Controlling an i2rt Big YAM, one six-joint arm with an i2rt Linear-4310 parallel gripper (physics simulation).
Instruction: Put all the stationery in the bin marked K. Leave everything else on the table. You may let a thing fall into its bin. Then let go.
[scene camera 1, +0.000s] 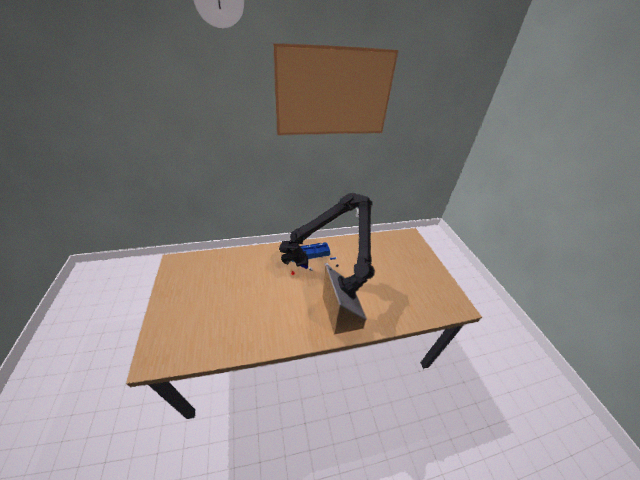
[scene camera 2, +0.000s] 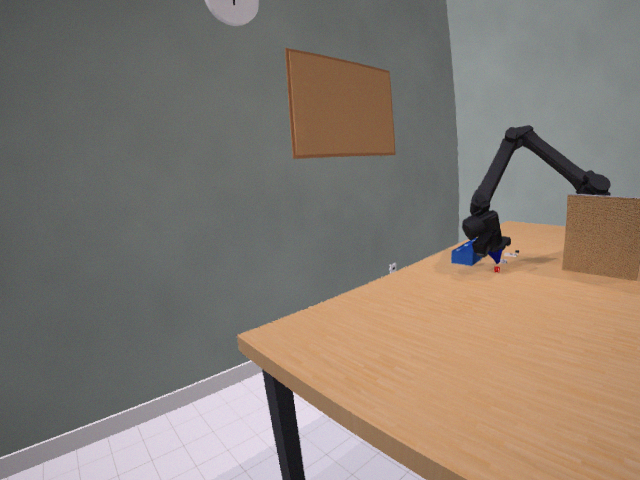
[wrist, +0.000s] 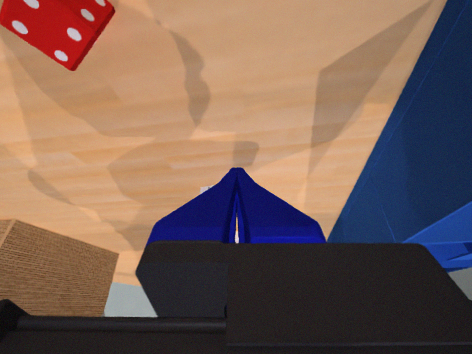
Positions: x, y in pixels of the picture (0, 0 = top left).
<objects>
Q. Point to the gripper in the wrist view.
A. At 236, 176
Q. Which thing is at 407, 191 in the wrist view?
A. A blue three-part bin box.
</objects>
